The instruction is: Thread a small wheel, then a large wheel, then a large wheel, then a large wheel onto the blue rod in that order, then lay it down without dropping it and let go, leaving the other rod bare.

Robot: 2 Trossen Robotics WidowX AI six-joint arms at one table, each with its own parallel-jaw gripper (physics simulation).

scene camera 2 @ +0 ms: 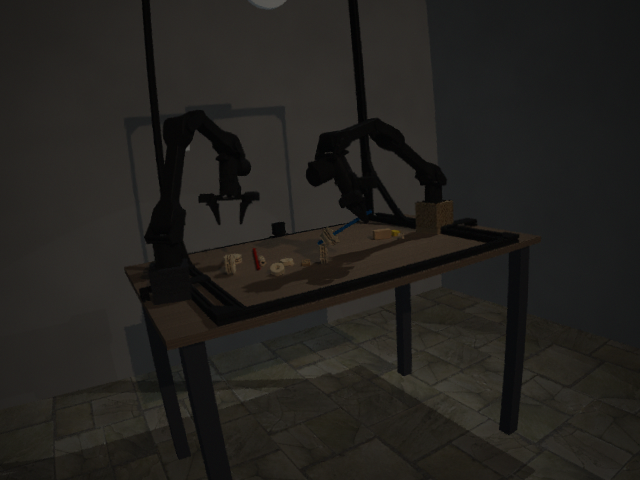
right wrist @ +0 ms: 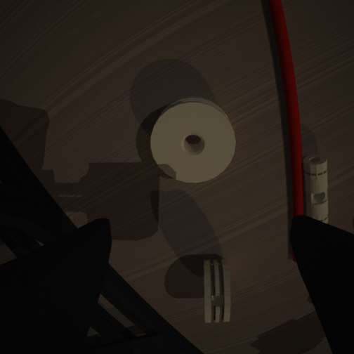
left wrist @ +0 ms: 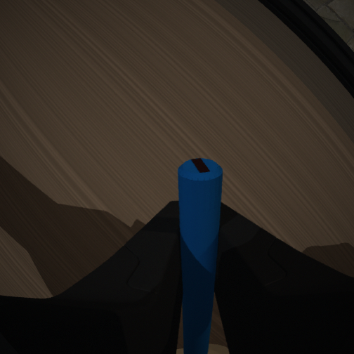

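Where they show: left gripper, fingertip midpoint: (scene camera 2: 367, 222); right gripper, fingertip midpoint: (scene camera 2: 230, 224); left arm's base, origin of the base link: (scene camera 2: 433, 201); right arm's base, origin of the base link: (scene camera 2: 168, 264).
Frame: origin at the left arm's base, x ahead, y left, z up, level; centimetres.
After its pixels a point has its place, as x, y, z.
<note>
The blue rod (scene camera 2: 347, 226) {47.7, 5.5, -0.2} (left wrist: 200, 200) slants down toward the picture's left, with several cream wheels (scene camera 2: 329, 236) {52.6, 3.1, -2.5} around it near its lower end. Their number and sizes cannot be told. Whether the lower end touches the table is unclear. My left gripper (scene camera 2: 364, 217) {43.6, 9.7, 0.6} (left wrist: 193, 212) is shut on the rod's upper end. My right gripper (scene camera 2: 230, 222) {69.1, -25.8, 1.2} (right wrist: 202, 230) is open and empty above the table. The red rod (scene camera 2: 256, 259) {64.7, -19.2, -10.0} (right wrist: 292, 115) lies bare on the table. In the right wrist view a large wheel (right wrist: 215, 125) lies flat and a grooved wheel (right wrist: 217, 290) stands on edge.
A grooved cream piece (right wrist: 316, 185) lies beside the red rod. More cream pieces (scene camera 2: 277, 268) {67.6, -2.6, -9.4} (scene camera 2: 323, 254) {54.5, 2.0, -7.5} (scene camera 2: 230, 264) {77.4, -11.9, -7.5} are spread across the table (scene camera 2: 289, 289) {73.7, 11.9, -10.9}. An orange block (scene camera 2: 381, 234) {20.6, -7.7, -9.2} and a yellow piece (scene camera 2: 395, 233) {14.5, -6.7, -9.9} lie at the right. A black cylinder (scene camera 2: 278, 228) {38.7, -45.5, -7.5} is at the far edge.
</note>
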